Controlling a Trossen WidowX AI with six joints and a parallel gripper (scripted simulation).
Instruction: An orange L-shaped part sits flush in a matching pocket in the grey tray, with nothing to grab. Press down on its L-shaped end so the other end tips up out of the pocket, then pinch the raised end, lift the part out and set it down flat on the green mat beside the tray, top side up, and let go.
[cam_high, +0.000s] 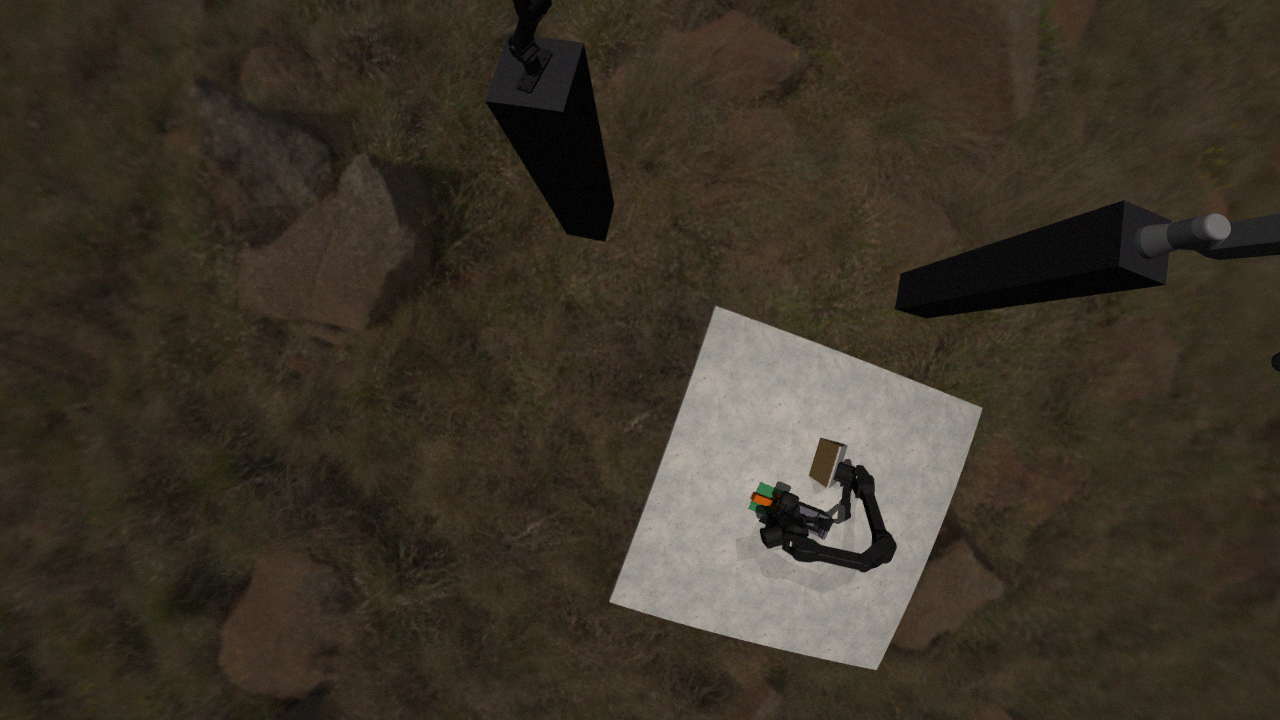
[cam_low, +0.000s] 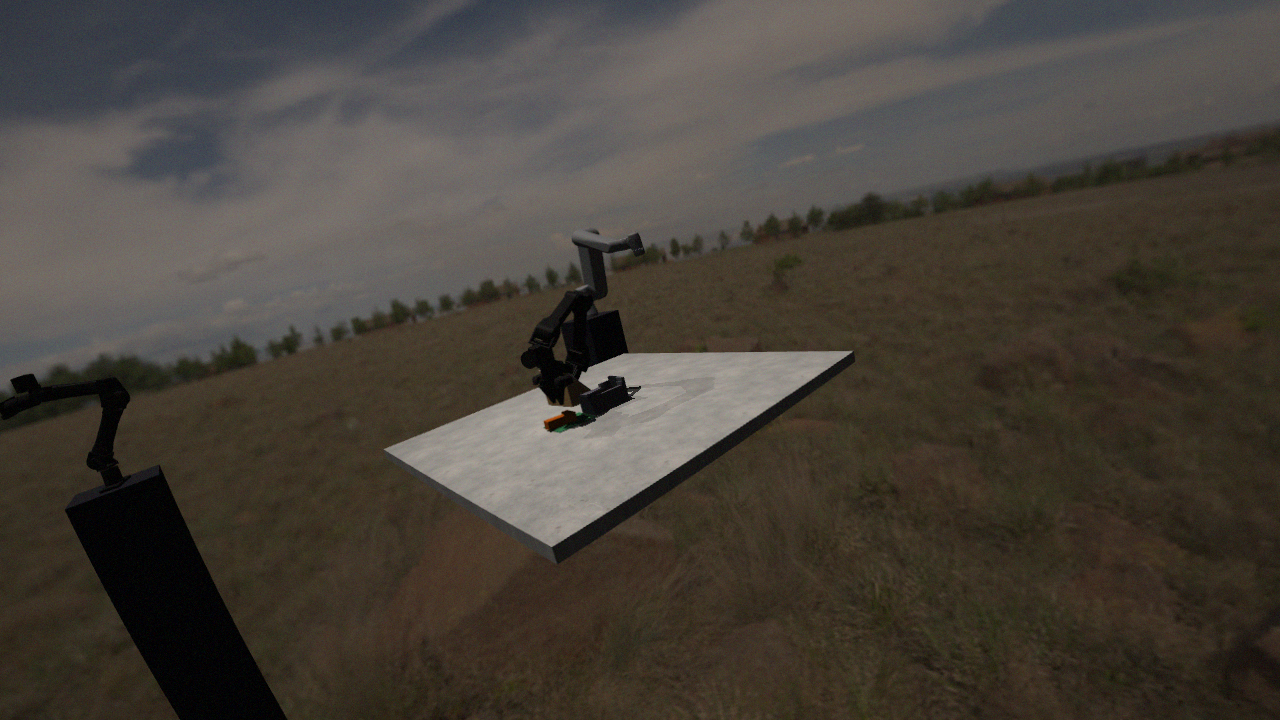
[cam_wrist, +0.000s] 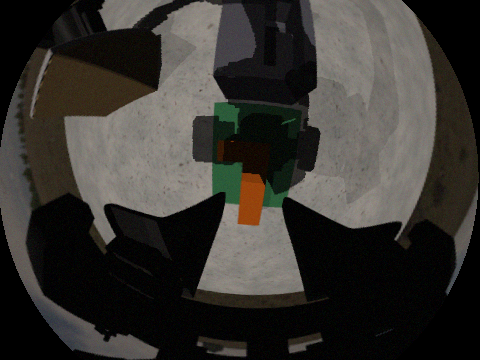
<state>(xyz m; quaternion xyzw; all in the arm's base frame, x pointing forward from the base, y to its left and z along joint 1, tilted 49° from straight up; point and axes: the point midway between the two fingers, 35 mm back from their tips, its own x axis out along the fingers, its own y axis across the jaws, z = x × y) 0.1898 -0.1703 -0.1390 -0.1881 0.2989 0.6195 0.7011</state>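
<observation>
The orange L-shaped part is 1 cm behind my gripper tip, 2 cm to the left of it and 5 cm below it. Round my gripper tip: green mat 1 cm ahead, 2 cm to the left, 9 cm below.
</observation>
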